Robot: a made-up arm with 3 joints. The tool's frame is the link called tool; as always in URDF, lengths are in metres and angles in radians. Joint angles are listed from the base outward. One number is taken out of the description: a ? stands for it. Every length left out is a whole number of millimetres.
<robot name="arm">
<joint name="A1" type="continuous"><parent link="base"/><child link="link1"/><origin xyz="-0.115 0 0.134" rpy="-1.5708 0 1.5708"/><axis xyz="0 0 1"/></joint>
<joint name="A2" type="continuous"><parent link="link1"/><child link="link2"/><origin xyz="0.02 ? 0" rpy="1.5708 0 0"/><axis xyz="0 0 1"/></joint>
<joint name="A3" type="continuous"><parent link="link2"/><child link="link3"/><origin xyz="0.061 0.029 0" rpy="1.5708 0 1.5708"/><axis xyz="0 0 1"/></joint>
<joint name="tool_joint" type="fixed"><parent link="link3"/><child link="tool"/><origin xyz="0.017 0.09 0" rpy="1.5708 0 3.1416"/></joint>
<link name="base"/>
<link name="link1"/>
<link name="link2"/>
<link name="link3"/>
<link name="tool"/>
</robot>
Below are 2 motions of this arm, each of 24 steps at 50 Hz.
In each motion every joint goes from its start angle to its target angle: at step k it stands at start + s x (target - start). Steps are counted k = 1, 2, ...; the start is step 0. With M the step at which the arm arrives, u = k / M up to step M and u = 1 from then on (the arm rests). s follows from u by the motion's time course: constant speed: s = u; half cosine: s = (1 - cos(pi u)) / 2; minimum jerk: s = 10 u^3 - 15 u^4 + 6 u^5.
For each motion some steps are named. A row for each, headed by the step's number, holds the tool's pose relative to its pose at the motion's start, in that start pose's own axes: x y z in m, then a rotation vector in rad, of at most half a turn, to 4 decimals.
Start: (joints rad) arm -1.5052 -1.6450 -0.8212
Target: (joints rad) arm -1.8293 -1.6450 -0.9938
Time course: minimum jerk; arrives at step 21
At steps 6, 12, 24:
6: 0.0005 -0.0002 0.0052 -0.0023 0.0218 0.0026
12: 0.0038 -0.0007 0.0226 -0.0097 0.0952 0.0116
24: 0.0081 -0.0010 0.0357 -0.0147 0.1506 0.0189

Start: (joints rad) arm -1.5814 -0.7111 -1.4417
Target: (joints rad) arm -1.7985 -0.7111 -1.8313
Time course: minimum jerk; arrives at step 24
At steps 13, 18, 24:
13: -0.0022 0.0109 0.0056 0.0016 -0.1431 -0.0951
18: -0.0024 0.0177 0.0077 -0.0067 -0.2216 -0.1475
24: -0.0022 0.0200 0.0081 -0.0108 -0.2470 -0.1644

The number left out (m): 0.098
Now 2 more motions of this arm.
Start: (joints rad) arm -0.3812 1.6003 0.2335
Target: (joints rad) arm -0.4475 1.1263 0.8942
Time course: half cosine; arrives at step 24
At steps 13, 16, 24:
13: 0.0496 -0.0044 0.0053 0.1134 0.3338 -0.2441
16: 0.0646 -0.0102 0.0049 0.1725 0.4408 -0.3142
24: 0.0831 -0.0207 0.0024 0.2687 0.5827 -0.3988

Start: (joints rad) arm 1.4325 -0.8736 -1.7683
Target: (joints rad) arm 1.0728 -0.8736 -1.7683
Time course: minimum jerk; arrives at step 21
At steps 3, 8, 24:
3: 0.0014 0.0007 0.0006 -0.0011 0.0064 -0.0053
8: 0.0173 0.0082 0.0065 -0.0129 0.0786 -0.0646
24: 0.0645 0.0239 0.0162 -0.0453 0.2758 -0.2265

